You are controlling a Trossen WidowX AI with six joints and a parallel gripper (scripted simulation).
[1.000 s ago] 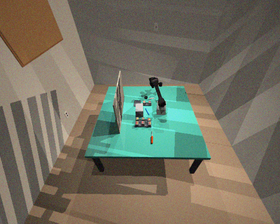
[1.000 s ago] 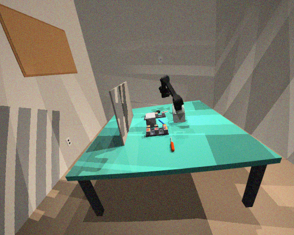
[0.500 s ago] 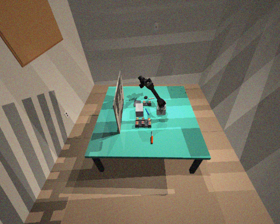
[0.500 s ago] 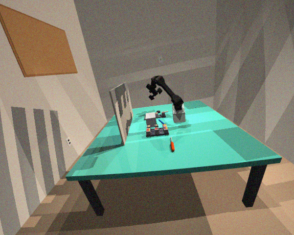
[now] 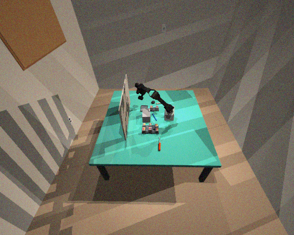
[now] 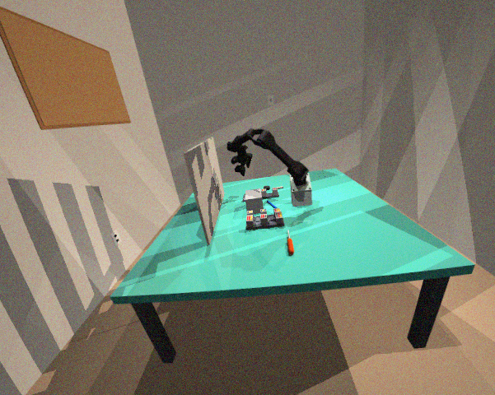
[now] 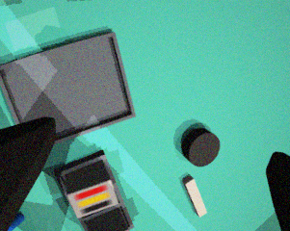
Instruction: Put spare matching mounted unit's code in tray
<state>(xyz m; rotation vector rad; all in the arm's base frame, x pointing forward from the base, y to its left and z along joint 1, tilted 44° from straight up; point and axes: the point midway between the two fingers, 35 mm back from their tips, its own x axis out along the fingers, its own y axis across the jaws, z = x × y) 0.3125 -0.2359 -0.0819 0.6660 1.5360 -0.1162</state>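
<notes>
Right now the grey spare is 15 cm below my gripper tip, 11 cm behind it and 5 cm to the left of it. From my gripper tip the other things lie so: dark-rimmed tray: 18 cm below, 3 cm to the left; pale mounted unit: 23 cm to the left, 14 cm below, 3 cm behind; upright panel: 22 cm to the left, 21 cm ahead, 4 cm above.
</notes>
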